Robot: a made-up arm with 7 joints. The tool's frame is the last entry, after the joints. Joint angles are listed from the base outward.
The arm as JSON. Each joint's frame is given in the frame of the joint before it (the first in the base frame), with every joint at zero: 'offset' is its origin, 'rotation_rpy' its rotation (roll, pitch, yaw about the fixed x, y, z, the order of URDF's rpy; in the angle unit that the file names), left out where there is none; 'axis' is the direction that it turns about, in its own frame. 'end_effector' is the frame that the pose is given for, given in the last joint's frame.
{
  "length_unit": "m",
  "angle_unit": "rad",
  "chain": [
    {
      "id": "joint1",
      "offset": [
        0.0,
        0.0,
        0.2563
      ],
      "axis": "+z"
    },
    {
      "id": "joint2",
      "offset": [
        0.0,
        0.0,
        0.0
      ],
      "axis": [
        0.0,
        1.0,
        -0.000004
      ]
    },
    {
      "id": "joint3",
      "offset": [
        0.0,
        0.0,
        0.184
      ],
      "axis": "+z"
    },
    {
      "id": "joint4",
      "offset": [
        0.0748,
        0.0,
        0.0
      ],
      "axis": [
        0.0,
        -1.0,
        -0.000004
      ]
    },
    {
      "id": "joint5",
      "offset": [
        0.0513,
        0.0,
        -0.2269
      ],
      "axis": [
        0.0,
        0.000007,
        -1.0
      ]
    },
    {
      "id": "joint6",
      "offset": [
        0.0,
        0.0,
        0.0
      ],
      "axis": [
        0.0,
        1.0,
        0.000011
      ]
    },
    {
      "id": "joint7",
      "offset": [
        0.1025,
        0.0,
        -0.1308
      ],
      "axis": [
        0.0,
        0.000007,
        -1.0
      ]
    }
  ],
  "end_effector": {
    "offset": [
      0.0,
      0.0,
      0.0
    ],
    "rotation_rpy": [
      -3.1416,
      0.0,
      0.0
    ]
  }
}
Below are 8 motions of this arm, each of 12 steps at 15 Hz.
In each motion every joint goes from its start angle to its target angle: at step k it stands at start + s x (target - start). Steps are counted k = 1, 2, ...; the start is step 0. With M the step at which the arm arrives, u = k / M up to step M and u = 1 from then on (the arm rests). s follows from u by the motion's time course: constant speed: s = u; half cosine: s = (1 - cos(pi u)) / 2; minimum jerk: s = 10 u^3 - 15 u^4 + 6 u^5.
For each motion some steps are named. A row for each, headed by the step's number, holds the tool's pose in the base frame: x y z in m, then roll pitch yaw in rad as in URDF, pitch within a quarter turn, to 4 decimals.
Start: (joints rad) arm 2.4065 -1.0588 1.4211 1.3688 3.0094 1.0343 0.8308
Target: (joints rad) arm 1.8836 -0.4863 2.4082 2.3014 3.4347 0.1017 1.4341
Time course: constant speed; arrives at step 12
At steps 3, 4, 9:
3: -0.1948 -0.4834 0.3847 -0.1826 1.1696 -1.8728
4: -0.1890 -0.4919 0.3797 0.2076 1.1596 -1.4886
9: -0.1298 -0.5135 0.4118 1.0688 0.5820 -0.5574

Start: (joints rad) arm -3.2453 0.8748 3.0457 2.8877 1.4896 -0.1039 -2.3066
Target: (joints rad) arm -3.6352 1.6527 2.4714 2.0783 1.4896 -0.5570 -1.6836
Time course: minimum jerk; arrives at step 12
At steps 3, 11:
3: -0.3821 -0.0853 0.6496 -0.6377 0.2578 2.0761
11: -0.4848 -0.0834 0.3589 -1.3548 0.2981 2.2125

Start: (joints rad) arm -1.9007 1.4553 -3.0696 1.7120 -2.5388 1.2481 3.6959
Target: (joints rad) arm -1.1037 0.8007 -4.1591 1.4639 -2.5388 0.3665 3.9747
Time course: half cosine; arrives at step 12
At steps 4, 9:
4: 0.0971 -0.1969 0.7584 0.4204 0.9312 -0.4503
9: 0.3033 0.1680 0.6193 -0.8482 0.6942 -0.7238

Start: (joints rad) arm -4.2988 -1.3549 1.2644 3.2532 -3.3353 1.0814 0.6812
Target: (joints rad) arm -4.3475 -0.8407 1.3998 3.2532 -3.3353 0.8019 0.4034
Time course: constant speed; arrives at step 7
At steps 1, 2, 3, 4, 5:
1: 0.2784 -0.4651 0.3814 -1.8576 0.1390 -1.7633
2: 0.2673 -0.4603 0.4253 -1.7792 0.0426 -1.7808
3: 0.2546 -0.4520 0.4684 -1.7000 -0.0517 -1.8067
4: 0.2405 -0.4403 0.5101 -1.6183 -0.1428 -1.8412
5: 0.2250 -0.4253 0.5502 -1.5327 -0.2297 -1.8846

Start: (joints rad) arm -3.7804 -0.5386 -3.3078 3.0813 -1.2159 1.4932 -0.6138
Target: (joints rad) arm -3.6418 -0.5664 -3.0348 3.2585 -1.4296 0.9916 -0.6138
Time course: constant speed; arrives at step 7
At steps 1, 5, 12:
1: 0.1964 -0.2829 0.6821 1.5543 -0.3930 -0.3691
5: 0.2266 -0.2212 0.7192 1.2648 -0.4403 0.0019
12: 0.2323 -0.1885 0.7335 1.1192 -0.4412 0.1765

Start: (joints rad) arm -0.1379 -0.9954 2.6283 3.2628 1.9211 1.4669 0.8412
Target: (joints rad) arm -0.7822 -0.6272 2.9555 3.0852 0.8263 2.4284 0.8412
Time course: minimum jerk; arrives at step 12
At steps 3, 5, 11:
3: -0.4427 -0.0421 0.5280 -1.7820 0.1143 2.7870
5: -0.4297 0.0183 0.5132 -2.0556 0.0894 2.6224
11: -0.3164 0.1836 0.4639 -2.7691 0.2000 2.0527

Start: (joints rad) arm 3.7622 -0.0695 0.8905 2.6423 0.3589 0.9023 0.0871
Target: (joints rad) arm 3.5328 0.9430 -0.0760 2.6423 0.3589 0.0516 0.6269
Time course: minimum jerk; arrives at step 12
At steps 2, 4, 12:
2: 0.0018 -0.2340 0.7963 -0.7933 -1.2290 2.5782
4: -0.1301 -0.2576 0.7751 -1.0277 -1.0008 2.5742
12: -0.5090 -0.1635 0.4924 -1.4702 -0.6462 1.8798

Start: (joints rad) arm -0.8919 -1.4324 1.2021 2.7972 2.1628 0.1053 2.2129
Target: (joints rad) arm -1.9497 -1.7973 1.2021 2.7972 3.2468 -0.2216 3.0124
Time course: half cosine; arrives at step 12
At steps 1, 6, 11, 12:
1: -0.1856 0.4976 0.4645 -1.3118 0.9384 0.5708
6: 0.1285 0.5289 0.3637 1.1055 1.2965 2.4792
11: 0.3986 0.3606 0.2343 1.5882 0.4850 2.2631
12: 0.4054 0.3517 0.2293 1.5961 0.4565 2.2414

